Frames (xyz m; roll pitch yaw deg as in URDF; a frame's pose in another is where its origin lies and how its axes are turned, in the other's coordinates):
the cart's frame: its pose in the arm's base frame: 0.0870 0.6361 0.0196 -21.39 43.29 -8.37
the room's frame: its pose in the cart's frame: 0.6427 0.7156 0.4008 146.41 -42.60 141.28
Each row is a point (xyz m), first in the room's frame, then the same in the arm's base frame.
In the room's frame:
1: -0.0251 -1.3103 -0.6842
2: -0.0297 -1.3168 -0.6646
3: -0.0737 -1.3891 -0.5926
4: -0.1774 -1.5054 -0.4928
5: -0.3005 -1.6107 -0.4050
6: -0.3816 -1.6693 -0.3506
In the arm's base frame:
1: 0.0660 0.3835 0.5386
2: 0.0494 0.3894 0.5268
3: -0.0511 0.3718 0.4828
4: -0.2034 0.3116 0.3968
5: -0.3399 0.2356 0.2990
6: -0.4190 0.1880 0.2324

